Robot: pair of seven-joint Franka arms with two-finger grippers.
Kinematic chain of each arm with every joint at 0, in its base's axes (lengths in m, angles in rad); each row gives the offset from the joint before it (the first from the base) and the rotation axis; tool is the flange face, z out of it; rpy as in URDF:
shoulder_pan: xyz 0 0 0.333 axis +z
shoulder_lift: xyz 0 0 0 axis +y
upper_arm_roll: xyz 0 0 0.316 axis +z
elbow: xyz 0.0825 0 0 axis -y
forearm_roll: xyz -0.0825 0 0.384 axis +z
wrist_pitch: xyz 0 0 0 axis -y
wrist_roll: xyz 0.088 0 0 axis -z
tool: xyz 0 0 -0.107 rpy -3.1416 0 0
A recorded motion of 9 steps. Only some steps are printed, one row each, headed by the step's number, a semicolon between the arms.
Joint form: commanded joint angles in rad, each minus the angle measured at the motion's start. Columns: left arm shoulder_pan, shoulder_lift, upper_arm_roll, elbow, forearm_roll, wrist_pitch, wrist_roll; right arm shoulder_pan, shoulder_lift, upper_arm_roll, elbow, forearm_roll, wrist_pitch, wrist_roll.
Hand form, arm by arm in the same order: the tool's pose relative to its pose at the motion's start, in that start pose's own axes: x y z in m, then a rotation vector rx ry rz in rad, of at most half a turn. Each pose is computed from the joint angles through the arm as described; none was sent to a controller.
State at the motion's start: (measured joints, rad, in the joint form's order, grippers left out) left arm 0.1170 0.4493 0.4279 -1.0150 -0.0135 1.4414 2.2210; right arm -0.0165 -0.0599 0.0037 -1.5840 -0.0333 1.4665 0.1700
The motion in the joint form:
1: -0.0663 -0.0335 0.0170 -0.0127 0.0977 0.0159 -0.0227; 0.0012 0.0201 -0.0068 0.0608 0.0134 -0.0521 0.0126
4: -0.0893 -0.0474 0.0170 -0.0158 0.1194 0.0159 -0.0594; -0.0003 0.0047 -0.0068 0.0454 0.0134 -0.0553 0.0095
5: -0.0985 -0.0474 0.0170 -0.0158 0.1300 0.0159 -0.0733; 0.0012 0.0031 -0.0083 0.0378 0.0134 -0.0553 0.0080
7: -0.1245 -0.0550 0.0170 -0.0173 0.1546 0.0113 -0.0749; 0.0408 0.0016 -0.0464 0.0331 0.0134 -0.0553 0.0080
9: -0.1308 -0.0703 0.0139 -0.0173 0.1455 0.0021 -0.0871; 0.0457 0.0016 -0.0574 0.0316 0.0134 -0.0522 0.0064
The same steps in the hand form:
1: 0.0187 -0.0013 -0.0236 -0.0155 -0.0993 0.0083; 0.0003 0.0020 -0.0130 0.0119 -0.0139 0.0175
4: 0.0289 -0.0025 -0.0330 -0.0104 -0.1202 -0.0117; -0.0048 0.0037 -0.0135 0.0115 -0.0171 0.0159
5: 0.0330 -0.0047 -0.0342 -0.0134 -0.1299 -0.0181; -0.0051 0.0037 -0.0108 0.0105 -0.0230 0.0142
7: 0.0451 -0.0081 -0.0406 -0.0188 -0.1506 0.0001; -0.0056 0.0036 -0.0094 0.0121 -0.0265 0.0124
9: 0.0506 -0.0049 -0.0490 -0.0040 -0.1398 -0.0056; -0.0046 0.0068 -0.0089 0.0134 -0.0253 0.0168

